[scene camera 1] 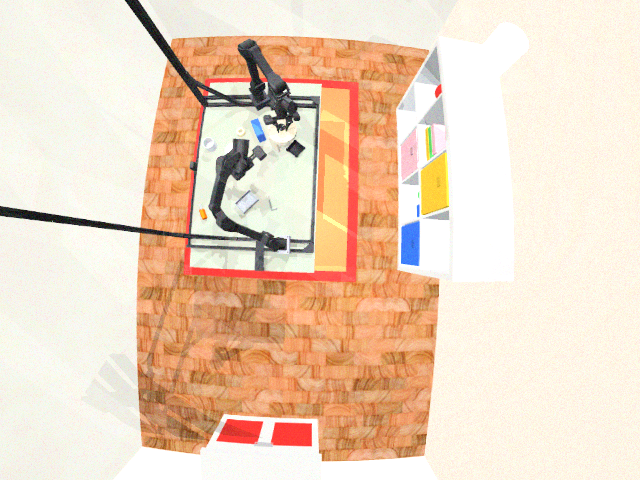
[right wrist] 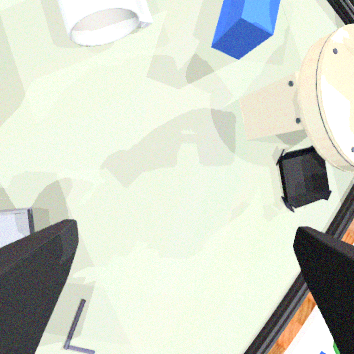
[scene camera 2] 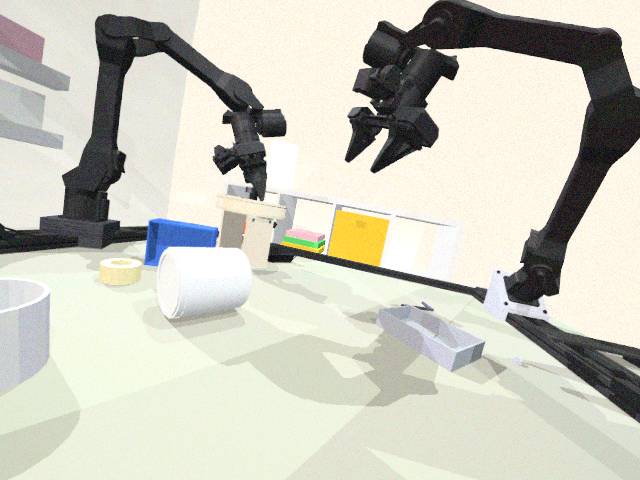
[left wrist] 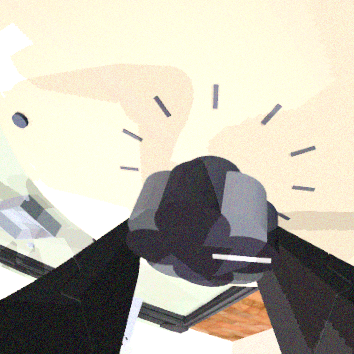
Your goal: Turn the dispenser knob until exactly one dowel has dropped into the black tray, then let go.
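Pixels of known places: left gripper, between the fingertips: [scene camera 1: 282, 131] [scene camera 2: 261, 198]; right gripper, between the fingertips: [scene camera 1: 252, 162] [right wrist: 188, 234] [scene camera 2: 358, 166]; left arm's base, origin of its link: [scene camera 1: 259, 97] [scene camera 2: 84, 218]; right arm's base, origin of its link: [scene camera 1: 283, 244] [scene camera 2: 520, 291].
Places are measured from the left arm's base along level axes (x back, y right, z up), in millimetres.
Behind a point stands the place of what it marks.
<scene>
The round cream dispenser [scene camera 2: 250, 206] @(x -314, y 95, z 85 mm) [right wrist: 312, 100] @(x -349, y 94, z 87 mm) stands on its legs, with dark tick marks on its top in the left wrist view. Its dark lobed knob [left wrist: 200, 215] @(x -313, y 12, z 127 mm) has a white line near its lower right edge. My left gripper [left wrist: 193, 226] @(x -348, y 25, z 105 mm) [scene camera 2: 260, 197] @(x -348, y 25, z 105 mm) is shut on the knob, one finger on each side. The black tray [scene camera 1: 295, 148] @(x -404, y -15, z -44 mm) [right wrist: 304, 178] @(x -417, y -28, z -45 mm) sits on the table beside the dispenser; no dowel can be made out in it. My right gripper [scene camera 2: 359, 166] @(x -457, y 250, z 190 mm) [right wrist: 188, 234] @(x -457, y 250, z 190 mm) is open and empty, raised above the table away from the dispenser.
A blue box [scene camera 1: 257, 130] @(x -219, y 127, z 33 mm) [scene camera 2: 180, 241] @(x -192, y 96, z -5 mm) [right wrist: 245, 30] @(x -252, y 133, z 17 mm) stands near the dispenser. A white mug [scene camera 2: 204, 281] @(x -240, y 351, z 6 mm) [right wrist: 105, 22] @(x -253, y 292, z -41 mm) lies on its side, with a tape ring [scene camera 2: 119, 271] @(x -132, y 237, z -27 mm) behind it. A grey open tray [scene camera 1: 247, 202] @(x -535, y 403, z -44 mm) [scene camera 2: 431, 335] @(x -553, y 396, z -44 mm) and an L-shaped key [right wrist: 75, 325] @(x -625, y 294, z -42 mm) lie farther off.
</scene>
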